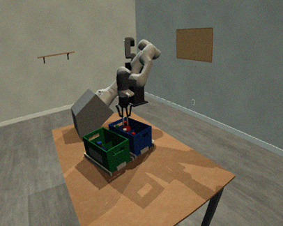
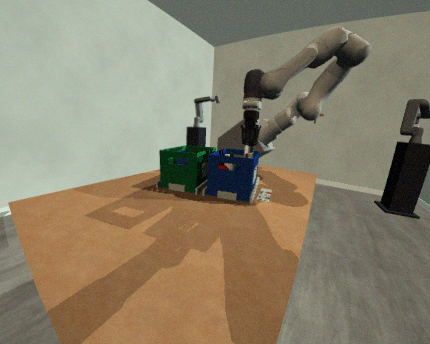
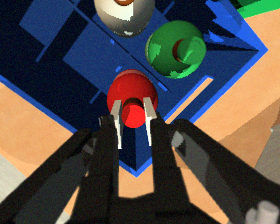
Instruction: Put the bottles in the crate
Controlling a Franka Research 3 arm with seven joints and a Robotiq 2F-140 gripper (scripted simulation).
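Right now the green bottle is 9 cm to the right of my hand, 8 cm below it and 1 cm ahead of it. The rest, counted from my hand: white bottle (10 cm ahead, 8 cm below, 7 cm to the right); blue crate (9 cm below, 9 cm ahead, 3 cm to the right); pick list (17 cm below, 12 cm to the left, 9 cm ahead).
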